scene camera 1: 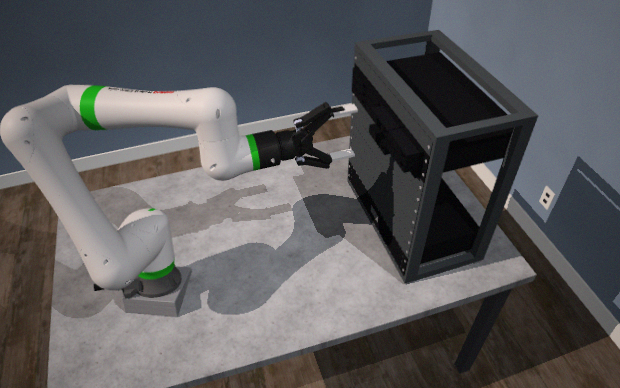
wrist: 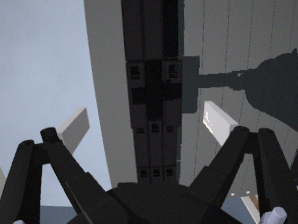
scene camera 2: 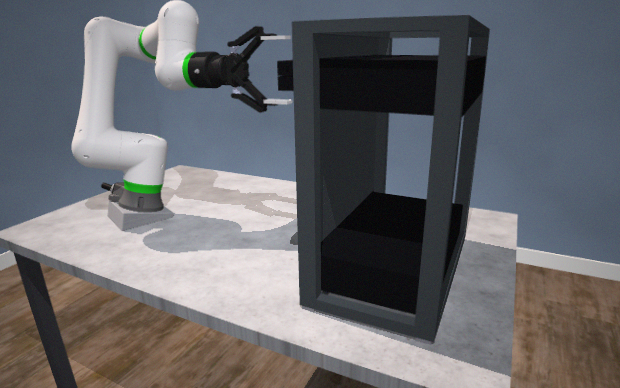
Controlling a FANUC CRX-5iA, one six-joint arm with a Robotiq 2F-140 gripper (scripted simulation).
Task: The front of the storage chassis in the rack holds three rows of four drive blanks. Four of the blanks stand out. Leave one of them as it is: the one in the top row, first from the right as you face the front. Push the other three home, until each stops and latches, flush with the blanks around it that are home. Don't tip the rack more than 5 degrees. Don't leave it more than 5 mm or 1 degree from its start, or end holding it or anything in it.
Labels:
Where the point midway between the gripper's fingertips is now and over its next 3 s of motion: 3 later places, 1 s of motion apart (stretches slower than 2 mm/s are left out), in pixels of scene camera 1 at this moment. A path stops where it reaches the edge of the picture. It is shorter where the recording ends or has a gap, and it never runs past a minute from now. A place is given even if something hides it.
My gripper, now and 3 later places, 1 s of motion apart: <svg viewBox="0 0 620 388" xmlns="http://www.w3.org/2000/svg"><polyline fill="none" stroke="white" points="354,131 365,125 363,138 374,140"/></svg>

